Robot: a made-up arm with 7 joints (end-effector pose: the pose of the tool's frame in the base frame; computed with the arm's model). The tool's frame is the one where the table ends. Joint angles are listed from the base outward.
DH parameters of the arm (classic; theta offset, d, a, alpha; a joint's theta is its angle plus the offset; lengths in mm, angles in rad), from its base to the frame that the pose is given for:
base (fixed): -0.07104 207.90 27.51 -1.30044
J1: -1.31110 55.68 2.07 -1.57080
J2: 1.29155 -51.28 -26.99 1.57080
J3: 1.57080 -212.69 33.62 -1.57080
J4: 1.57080 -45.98 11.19 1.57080
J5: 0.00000 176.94 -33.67 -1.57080
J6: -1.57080 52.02 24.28 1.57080
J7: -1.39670 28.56 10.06 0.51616
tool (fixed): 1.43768 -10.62 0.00 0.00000
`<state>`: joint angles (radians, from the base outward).
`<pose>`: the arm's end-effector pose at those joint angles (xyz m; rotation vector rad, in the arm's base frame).
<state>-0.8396 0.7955 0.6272 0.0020 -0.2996 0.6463 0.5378</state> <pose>0.2221 0.2896 0.2949 0.3500 -0.7134 1.0612</pose>
Working (the frame after each row of the table, in the pose's form):
after base (fixed): 0.0274 -0.0020 0.2079 -1.2999 0.0462 -0.0607
after J1: 0.0301 0.0512 0.2244 -1.4357 0.4161 -2.6877
after J2: -0.0181 0.0818 0.2144 1.0588 0.0977 -1.4292
after J3: 0.1113 0.2259 0.1201 -0.9100 -1.0258 -0.1772
after J4: 0.1475 0.1997 0.1045 -0.0431 0.6657 0.7754
after J5: 0.2197 0.2347 0.2658 -1.6151 0.1232 0.8989
after J6: 0.2155 0.2914 0.2735 0.0907 -0.2637 0.4908
after J7: 0.2182 0.2834 0.3026 0.7000 -0.2925 -0.3051

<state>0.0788 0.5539 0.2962 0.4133 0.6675 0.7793 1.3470</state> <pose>0.1509 0.2636 -0.0028 2.3754 0.2759 0.9324</pose>
Working (the frame after each row of the table, in the pose's form):
after base (fixed): 0.0274 -0.0020 0.2079 -1.2999 0.0462 -0.0607
after J1: 0.0319 0.0510 0.2247 -2.3953 0.3169 -1.7136
after J2: -0.0126 0.0729 0.2547 0.1805 0.6917 -1.5808
after J3: -0.0409 0.1936 0.0786 -0.9628 0.0161 0.3301
after J4: -0.0420 0.1607 0.0447 0.1769 2.1422 0.7583
after J5: 0.1116 0.2149 -0.0324 0.0881 0.6303 2.1048
after J6: 0.1299 0.2573 0.0017 1.1300 1.4264 0.6003
after J7: 0.1581 0.2590 -0.0092 1.4884 1.6421 0.1872

